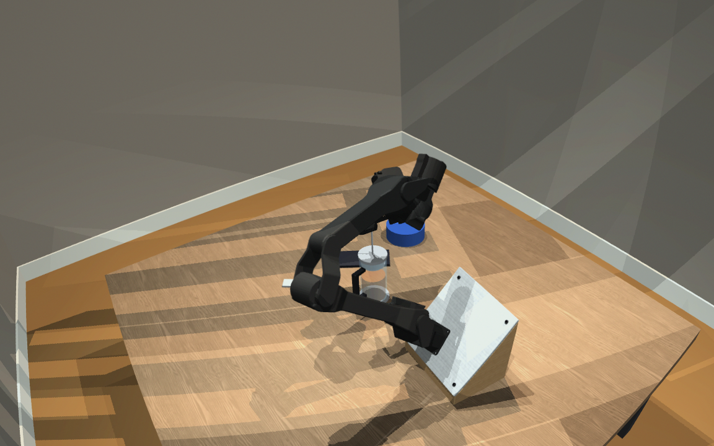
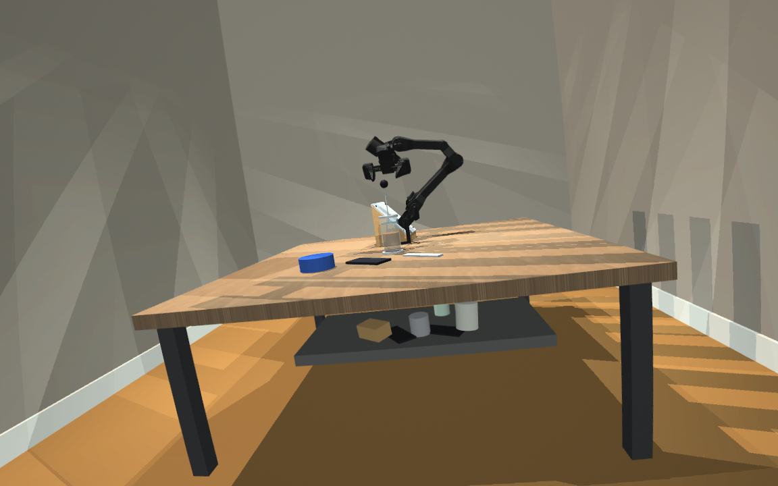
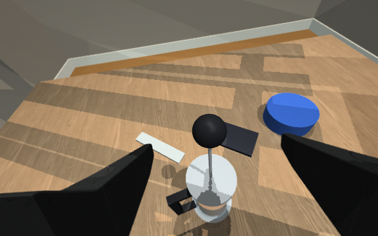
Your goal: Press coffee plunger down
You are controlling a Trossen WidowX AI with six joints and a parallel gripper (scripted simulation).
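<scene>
Now: gripper tip 20 mm short of the coffee press, 20 mm to the right of it and 150 mm above it. Also, from my gripper tip: blue round puck (190 mm ahead, 250 mm to the right, 260 mm below).
</scene>
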